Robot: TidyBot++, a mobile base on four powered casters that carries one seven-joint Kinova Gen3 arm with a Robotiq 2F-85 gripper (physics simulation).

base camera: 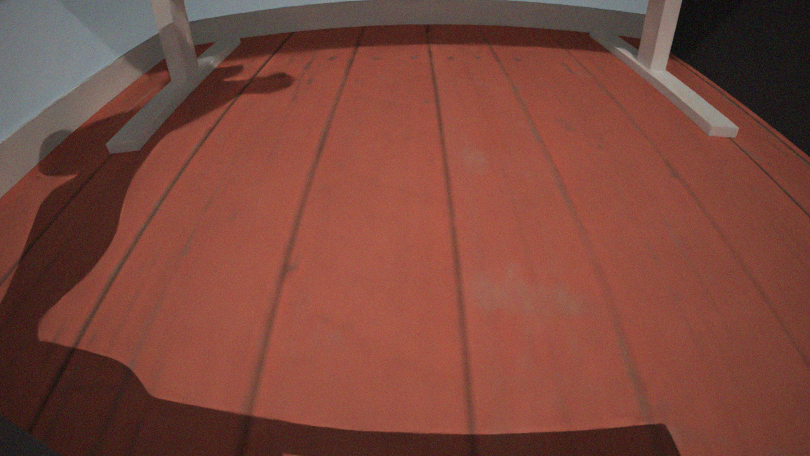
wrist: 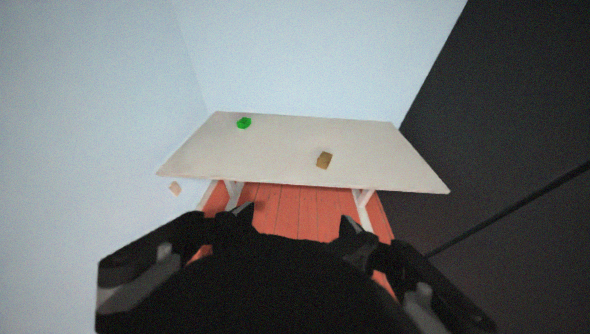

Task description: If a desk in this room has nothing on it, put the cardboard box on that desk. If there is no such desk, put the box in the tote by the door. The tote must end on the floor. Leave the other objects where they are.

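Frame: origin at the arm's base, x ahead, y left, z up, level; millimetres.
Seen in the pictures: gripper, fingertip midpoint: (wrist: 296,218).
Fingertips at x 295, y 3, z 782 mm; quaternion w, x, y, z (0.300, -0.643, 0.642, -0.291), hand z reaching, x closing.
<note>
A point is followed by its place in that frame.
A pale desk (wrist: 280,145) {z 323, x 1049, y 174 mm} stands against the blue wall in the wrist view. A small brown box (wrist: 324,160) {z 373, x 888, y -102 mm}, which looks like the cardboard box, lies on it right of centre, towards the near edge. A small green object (wrist: 244,123) {z 363, x 1212, y 470 mm} lies near the desk's back left corner. My gripper (wrist: 296,218) {z 782, x 295, y 3 mm} is open with nothing between its fingers; it is on the near side of the desk, apart from the box. The tote and the door do not show in either view.
The desk's left leg (base camera: 176,50) {z -286, x 1044, y 634 mm} and right leg (base camera: 660,39) {z -284, x 1148, y -578 mm} stand on long feet on the red plank floor (base camera: 385,226) {z -397, x 523, y 58 mm}. Blue walls are behind and left, and a dark panel (wrist: 520,100) {z 738, x 968, y -830 mm} is on the right. A small pale patch (wrist: 174,188) {z 18, x 817, y 894 mm} shows on the left wall.
</note>
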